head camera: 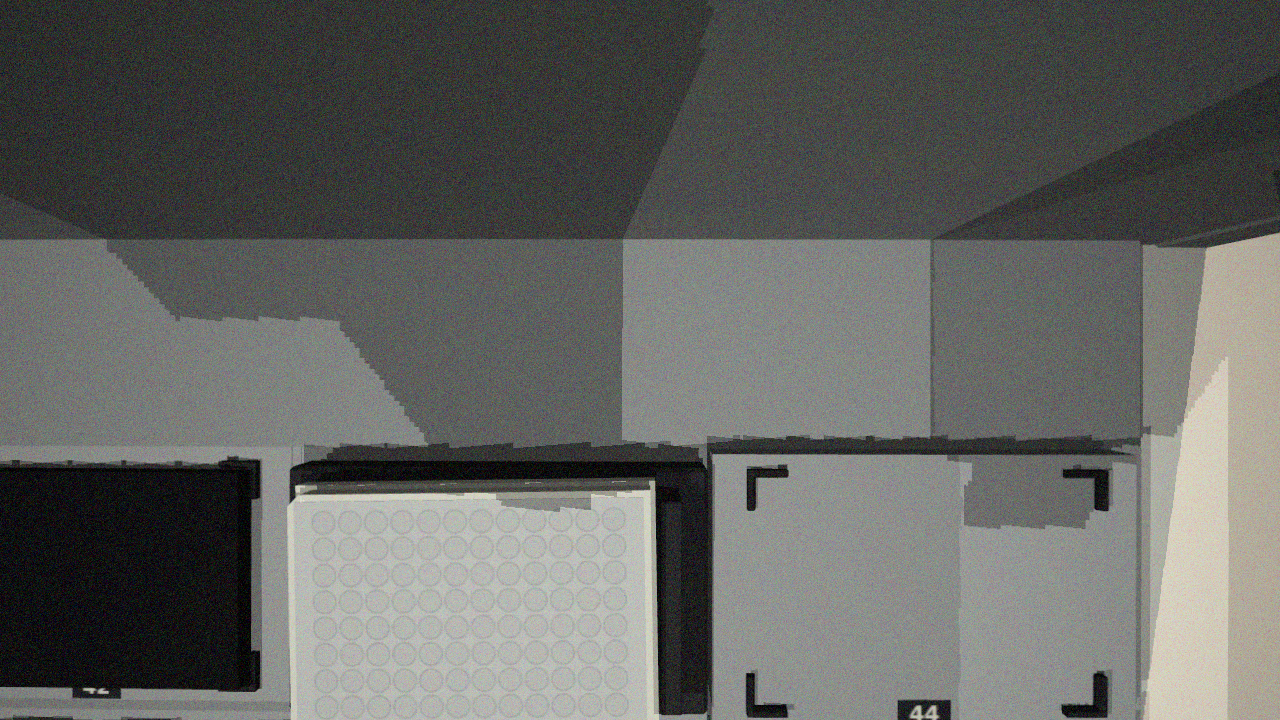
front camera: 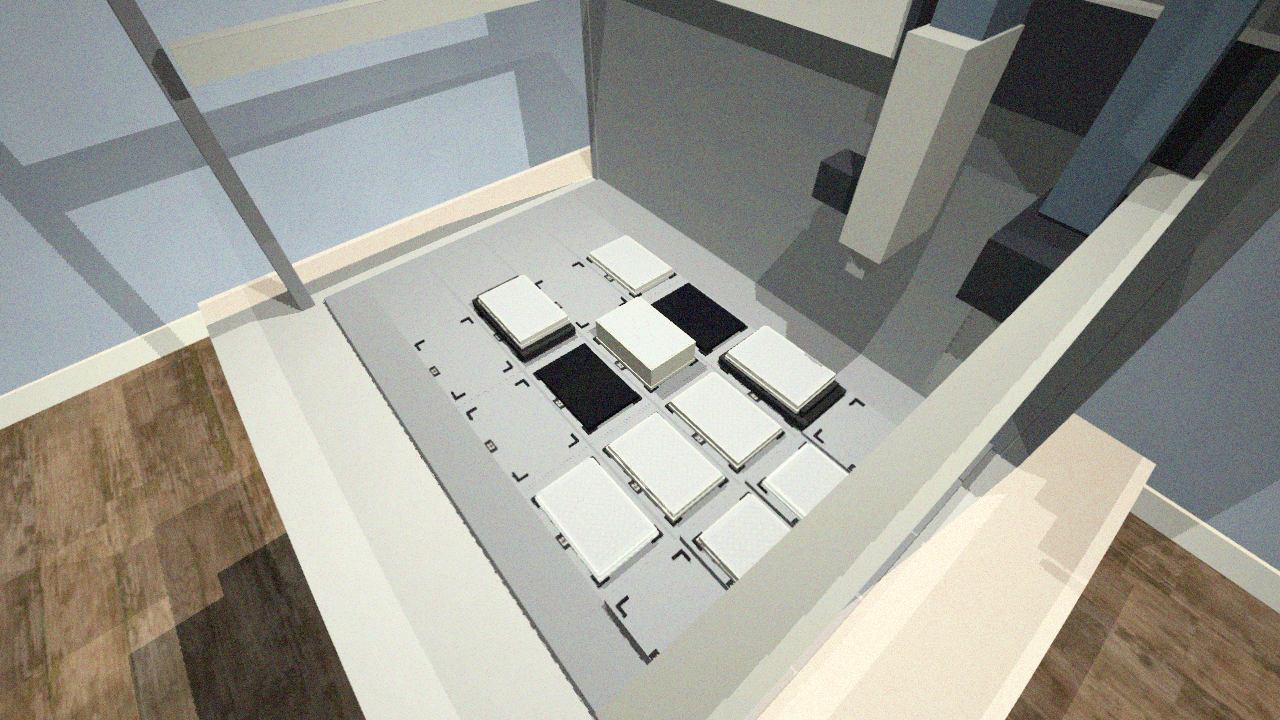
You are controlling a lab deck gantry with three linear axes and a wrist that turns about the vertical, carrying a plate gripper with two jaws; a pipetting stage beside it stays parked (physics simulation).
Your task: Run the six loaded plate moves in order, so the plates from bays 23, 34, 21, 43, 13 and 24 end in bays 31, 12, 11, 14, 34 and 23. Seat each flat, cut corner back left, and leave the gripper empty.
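Places are measured from the robot's base along level axes (x left, y up, z ahead), in millimetres.
Pixels of known places: robot's base, origin of the base link: (front camera: 417, 345).
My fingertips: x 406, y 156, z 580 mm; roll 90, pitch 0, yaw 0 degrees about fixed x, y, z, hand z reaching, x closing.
Observation:
For each thing: its middle in the pictures, then the offset to it from my fingertips. "spot": a spot on its surface instead.
- bay 23, surface spot: (front camera: 664, 465) spot: dx -261, dy -142, dz -181 mm
- bay 34, surface spot: (front camera: 803, 480) spot: dx -156, dy -127, dz -55 mm
- bay 13, surface spot: (front camera: 595, 517) spot: dx -366, dy -142, dz -181 mm
- bay 24, surface spot: (front camera: 742, 535) spot: dx -260, dy -128, dz -56 mm
- bay 21 plate, body centre: (front camera: 522, 309) dx -254, dy -127, dz -515 mm
- bay 43 plate, body centre: (head camera: 475, 605) (front camera: 780, 366) dx -41, dy -127, dz -189 mm
- Bay 31, surface spot: (front camera: 572, 300) spot: dx -168, dy -156, dz -510 mm
- bay 11, surface spot: (front camera: 460, 353) spot: dx -363, dy -156, dz -523 mm
- bay 12, surface spot: (front camera: 523, 429) spot: dx -362, dy -156, dz -347 mm
- bay 14, surface spot: (front camera: 675, 600) spot: dx -358, dy -142, dz -55 mm
- bay 41, surface spot: (front camera: 630, 262) spot: dx -45, dy -142, dz -511 mm
- bay 33, surface spot: (front camera: 725, 416) spot: dx -151, dy -142, dz -184 mm
- taller white block, body centre: (front camera: 644, 340) dx -149, dy -135, dz -352 mm
- bay 22, surface spot: (front camera: 586, 385) spot: dx -258, dy -148, dz -348 mm
- bay 42, surface spot: (head camera: 116, 573) (front camera: 704, 318) spot: dx -39, dy -148, dz -336 mm
In the front view white plates sit in bay 23 (front camera: 664, 465), bay 34 (front camera: 803, 480), bay 13 (front camera: 595, 517) and bay 24 (front camera: 742, 535). The bay 21 plate (front camera: 523, 308) and the bay 43 plate (front camera: 778, 367) (head camera: 469, 608) rest on raised black bases. Bay 31 (front camera: 572, 300), bay 11 (front camera: 460, 353), bay 12 (front camera: 523, 429) and bay 14 (front camera: 675, 600) hold no plate. The gripper's jaws cannot be made out; a dark block hangs below a blue column at the back right. Cut corners are too small to tell in the front view.
Other plates sit in bay 41 (front camera: 630, 262) and bay 33 (front camera: 725, 416); a taller white block (front camera: 644, 335) stands in bay 32. Black pads lie in bay 22 (front camera: 586, 385) and bay 42 (front camera: 699, 316) (head camera: 116, 573). A beige column (front camera: 921, 143) hangs at the back.

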